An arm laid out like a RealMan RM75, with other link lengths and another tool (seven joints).
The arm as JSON. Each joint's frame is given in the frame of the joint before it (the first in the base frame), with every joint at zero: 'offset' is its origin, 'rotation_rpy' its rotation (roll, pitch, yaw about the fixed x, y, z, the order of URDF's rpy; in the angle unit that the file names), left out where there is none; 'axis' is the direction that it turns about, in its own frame. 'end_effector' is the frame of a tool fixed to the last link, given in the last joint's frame.
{
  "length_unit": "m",
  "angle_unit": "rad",
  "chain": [
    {
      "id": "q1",
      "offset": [
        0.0,
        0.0,
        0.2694
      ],
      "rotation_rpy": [
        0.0,
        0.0,
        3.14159
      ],
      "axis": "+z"
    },
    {
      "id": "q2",
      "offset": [
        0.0,
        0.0,
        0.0
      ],
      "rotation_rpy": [
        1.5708,
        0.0,
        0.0
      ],
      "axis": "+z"
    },
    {
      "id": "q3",
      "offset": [
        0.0,
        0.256,
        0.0
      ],
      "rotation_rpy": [
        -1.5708,
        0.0,
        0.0
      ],
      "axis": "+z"
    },
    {
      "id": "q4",
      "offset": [
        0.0,
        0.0,
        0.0
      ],
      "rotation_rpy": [
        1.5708,
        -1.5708,
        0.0
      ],
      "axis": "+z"
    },
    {
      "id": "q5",
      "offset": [
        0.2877,
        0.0,
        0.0
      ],
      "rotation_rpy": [
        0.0,
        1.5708,
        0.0
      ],
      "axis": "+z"
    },
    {
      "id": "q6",
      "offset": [
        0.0,
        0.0,
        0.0
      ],
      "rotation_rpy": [
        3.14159,
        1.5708,
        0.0
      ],
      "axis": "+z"
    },
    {
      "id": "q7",
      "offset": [
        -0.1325,
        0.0,
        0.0
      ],
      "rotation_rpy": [
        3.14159,
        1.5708,
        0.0
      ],
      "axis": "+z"
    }
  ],
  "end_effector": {
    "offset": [
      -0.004,
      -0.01,
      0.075
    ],
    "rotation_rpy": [
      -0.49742,
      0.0,
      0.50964
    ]
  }
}
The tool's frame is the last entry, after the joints.
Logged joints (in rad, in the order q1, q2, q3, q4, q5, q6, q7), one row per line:
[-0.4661 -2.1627 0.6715 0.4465 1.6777 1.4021 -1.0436]
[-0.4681 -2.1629 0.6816 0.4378 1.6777 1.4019 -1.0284]
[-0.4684 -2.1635 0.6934 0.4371 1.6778 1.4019 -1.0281]
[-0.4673 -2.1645 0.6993 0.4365 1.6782 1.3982 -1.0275]
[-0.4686 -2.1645 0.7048 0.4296 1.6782 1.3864 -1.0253]
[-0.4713 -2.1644 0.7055 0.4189 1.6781 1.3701 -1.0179]
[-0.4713 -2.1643 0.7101 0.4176 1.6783 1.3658 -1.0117]
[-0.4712 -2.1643 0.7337 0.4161 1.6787 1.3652 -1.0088]
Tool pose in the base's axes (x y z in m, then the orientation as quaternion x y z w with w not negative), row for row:
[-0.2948 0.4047 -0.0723 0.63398 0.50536 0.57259 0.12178]
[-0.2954 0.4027 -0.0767 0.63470 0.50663 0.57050 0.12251]
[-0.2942 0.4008 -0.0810 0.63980 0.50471 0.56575 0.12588]
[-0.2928 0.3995 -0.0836 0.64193 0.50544 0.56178 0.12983]
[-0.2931 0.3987 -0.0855 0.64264 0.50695 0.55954 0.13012]
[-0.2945 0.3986 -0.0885 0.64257 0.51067 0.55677 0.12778]
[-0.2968 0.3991 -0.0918 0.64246 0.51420 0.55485 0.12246]
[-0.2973 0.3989 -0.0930 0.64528 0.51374 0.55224 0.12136]
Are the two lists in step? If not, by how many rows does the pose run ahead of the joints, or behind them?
The pose runs 1 row behind the joints: the pose in row i belongs to the joints in row i - 1.
